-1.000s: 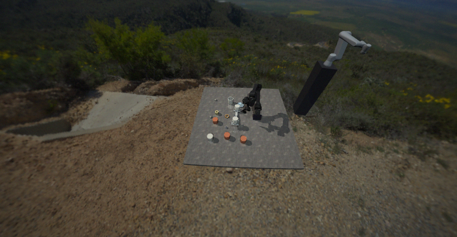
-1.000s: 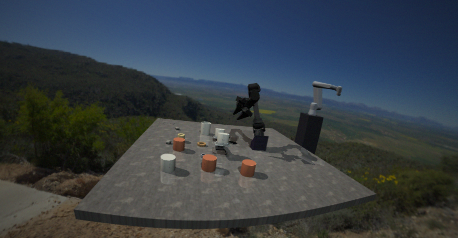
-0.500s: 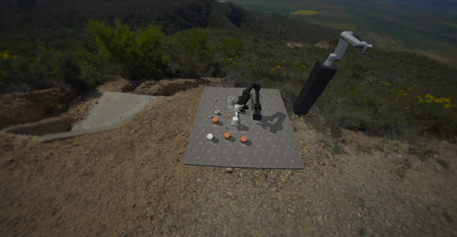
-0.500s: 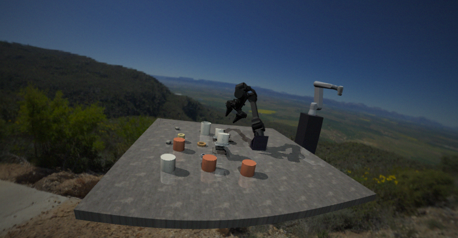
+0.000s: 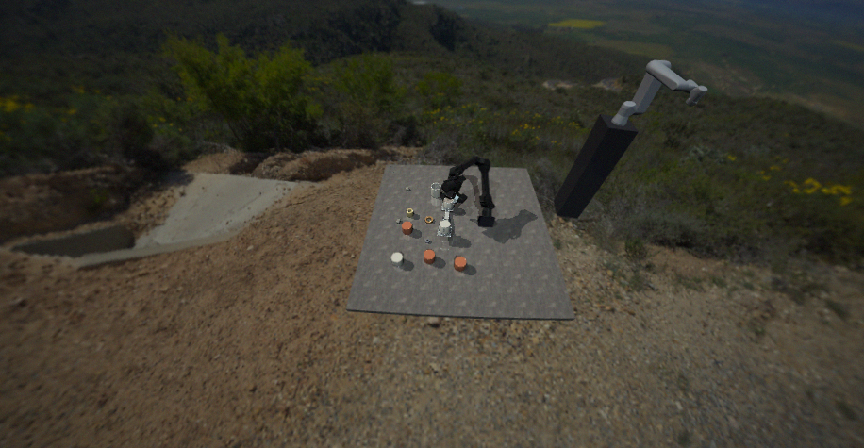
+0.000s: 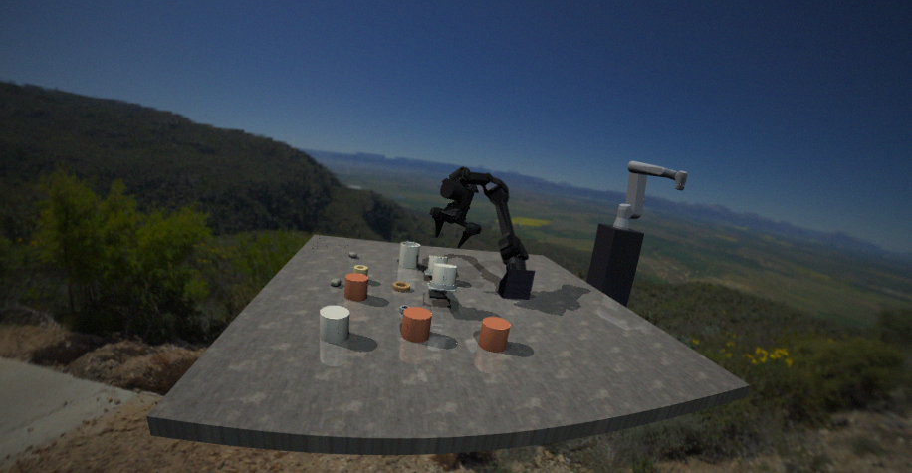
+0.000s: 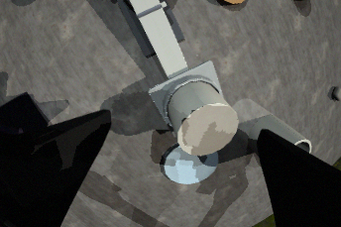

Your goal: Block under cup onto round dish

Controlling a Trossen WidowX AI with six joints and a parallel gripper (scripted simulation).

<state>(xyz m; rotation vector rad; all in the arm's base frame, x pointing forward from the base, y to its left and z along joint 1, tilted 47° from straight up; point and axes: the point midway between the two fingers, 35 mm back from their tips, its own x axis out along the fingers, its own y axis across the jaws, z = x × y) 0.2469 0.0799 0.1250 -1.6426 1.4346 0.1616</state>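
My gripper tip is 2 cm short of the teal block, 5 cm to the left of it and 12 cm above it. From my gripper tip the other things lie so: grey balance 2 cm ahead, 8 cm to the left, 12 cm below; round dish 2 cm behind, 17 cm to the right, 16 cm below.
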